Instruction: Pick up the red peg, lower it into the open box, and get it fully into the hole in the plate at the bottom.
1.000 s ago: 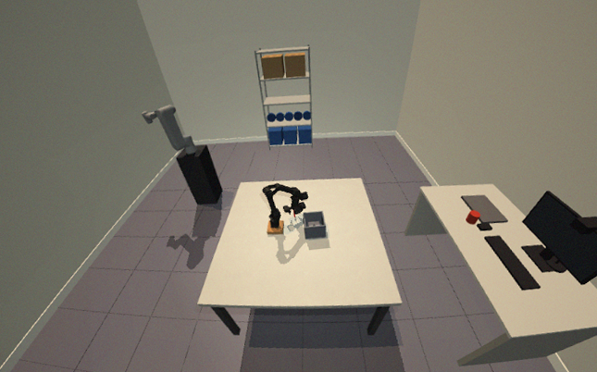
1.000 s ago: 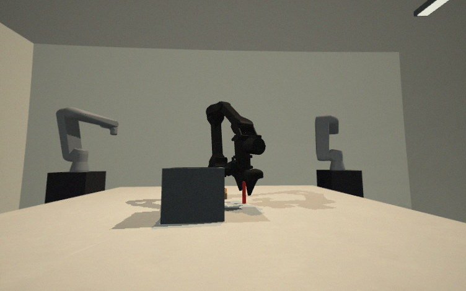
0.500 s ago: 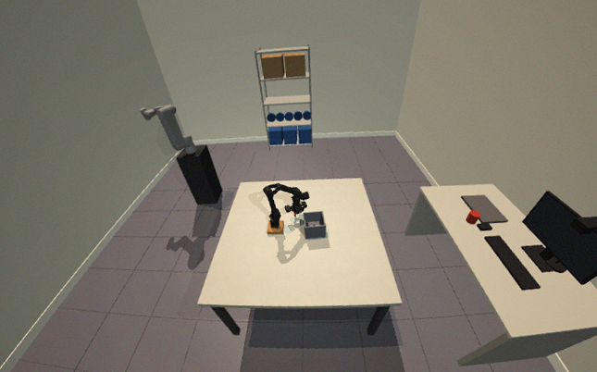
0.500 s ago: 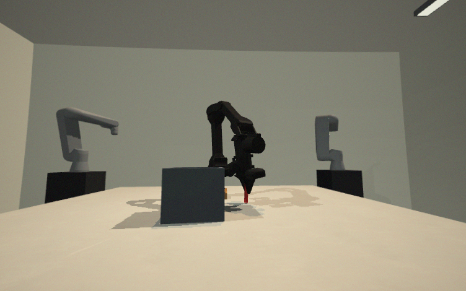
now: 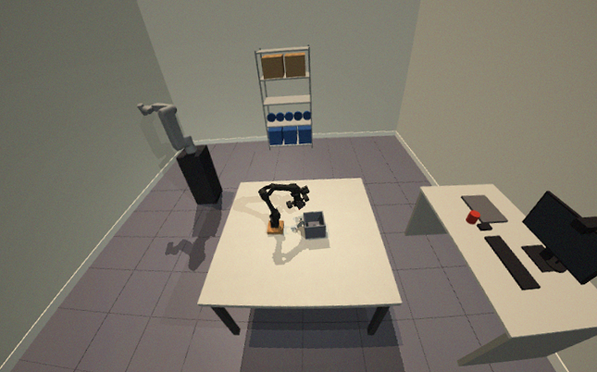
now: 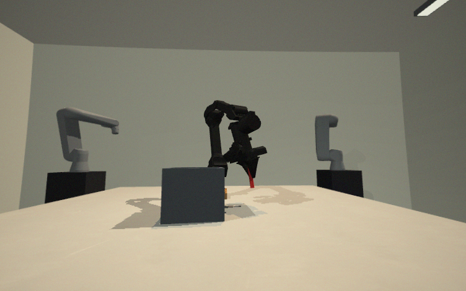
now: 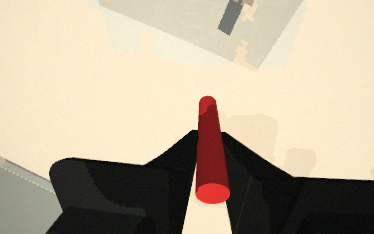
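Now: gripper tip 19 cm to the left of the plate, 12 cm short of it and 5 cm above it. Also, from my gripper tip: red peg (1 cm to the right, 1 cm above).
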